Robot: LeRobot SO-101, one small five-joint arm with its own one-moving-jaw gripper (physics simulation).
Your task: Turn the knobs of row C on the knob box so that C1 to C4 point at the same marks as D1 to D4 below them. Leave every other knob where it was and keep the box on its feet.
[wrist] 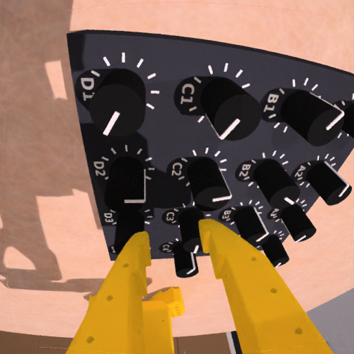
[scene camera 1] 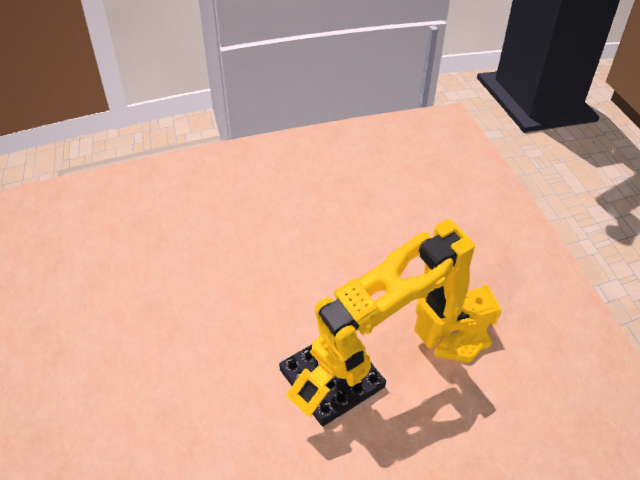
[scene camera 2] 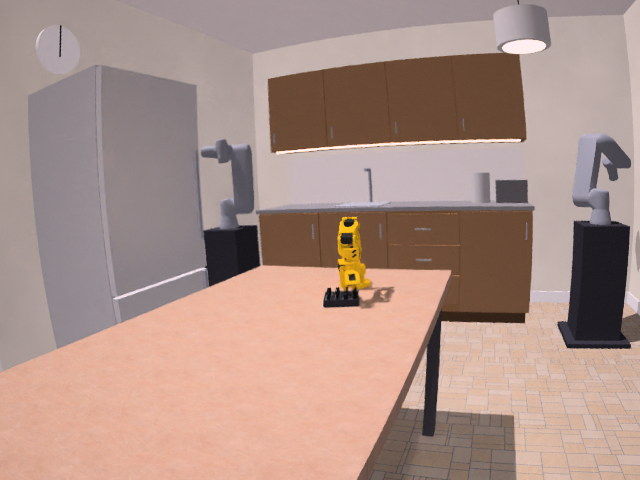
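Pixels of known places: hand, tool point: (scene camera 1: 350, 381) (scene camera 2: 351, 288); arm's base, link origin: (scene camera 1: 442, 335).
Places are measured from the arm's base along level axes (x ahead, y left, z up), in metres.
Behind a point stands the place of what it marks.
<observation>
The black knob box (scene camera 1: 356, 404) @(x 0.162, y 0.072, z 0.007 m) (scene camera 2: 341, 301) @(x 0.232, y 0.040, z 0.019 m) (wrist: 165, 120) sits level on the table. In the wrist view, knob C1 (wrist: 235, 117) and knob D1 (wrist: 117, 107) both have white lines toward the lower left. The lines of C2 (wrist: 209, 186) and D2 (wrist: 125, 185) run toward the right. C3 (wrist: 191, 227) has its line low, near the right jaw; C4 (wrist: 185, 265) has its line at its right side. D3 (wrist: 129, 227) is partly covered by the left jaw, its line hidden; D4 is hidden. My gripper (wrist: 175, 228) is open and empty, a V gap between its jaws, over the C3 and D3 area.
Row B knobs, among them B1 (wrist: 320, 122), B2 (wrist: 280, 185) and B3 (wrist: 251, 223), and row A knobs, among them A2 (wrist: 330, 183), stand to the right of row C. The arm's yellow base (scene camera 1: 465, 341) @(x -0.021, y 0.029, z 0.017 m) stands on the pink table (scene camera 1: 155, 310) @(x 0.413, y -0.163, z 0.000 m) (scene camera 2: 232, 361) @(x 0.674, y -0.058, z 0.000 m) beside the box.
</observation>
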